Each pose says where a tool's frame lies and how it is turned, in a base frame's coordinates. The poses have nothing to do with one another.
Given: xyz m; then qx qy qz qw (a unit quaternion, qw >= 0).
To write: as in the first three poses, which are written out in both.
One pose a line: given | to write
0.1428 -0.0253 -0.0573 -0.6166 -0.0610 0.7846 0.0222 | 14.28 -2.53 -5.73 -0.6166 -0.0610 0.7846 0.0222
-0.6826 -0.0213 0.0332 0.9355 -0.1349 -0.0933 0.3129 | -68.26 -2.13 3.32 0.9355 -0.1349 -0.0933 0.3129
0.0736 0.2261 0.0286 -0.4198 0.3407 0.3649 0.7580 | 7.36 22.61 2.86 -0.4198 0.3407 0.3649 0.7580
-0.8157 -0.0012 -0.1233 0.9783 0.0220 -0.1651 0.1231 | -81.57 -0.12 -12.33 0.9783 0.0220 -0.1651 0.1231
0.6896 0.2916 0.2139 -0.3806 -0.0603 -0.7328 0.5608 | 68.96 29.16 21.39 -0.3806 -0.0603 -0.7328 0.5608
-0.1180 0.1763 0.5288 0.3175 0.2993 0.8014 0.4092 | -11.80 17.63 52.88 0.3175 0.2993 0.8014 0.4092
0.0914 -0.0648 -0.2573 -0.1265 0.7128 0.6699 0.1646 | 9.14 -6.48 -25.73 -0.1265 0.7128 0.6699 0.1646
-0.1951 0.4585 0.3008 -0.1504 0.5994 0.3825 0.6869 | -19.51 45.85 30.08 -0.1504 0.5994 0.3825 0.6869
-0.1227 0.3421 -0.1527 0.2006 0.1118 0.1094 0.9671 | -12.27 34.21 -15.27 0.2006 0.1118 0.1094 0.9671
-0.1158 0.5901 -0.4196 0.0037 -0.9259 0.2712 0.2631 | -11.58 59.01 -41.96 0.0037 -0.9259 0.2712 0.2631
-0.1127 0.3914 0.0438 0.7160 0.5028 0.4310 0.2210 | -11.27 39.14 4.38 0.7160 0.5028 0.4310 0.2210
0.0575 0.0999 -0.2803 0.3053 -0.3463 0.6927 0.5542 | 5.75 9.99 -28.03 0.3053 -0.3463 0.6927 0.5542
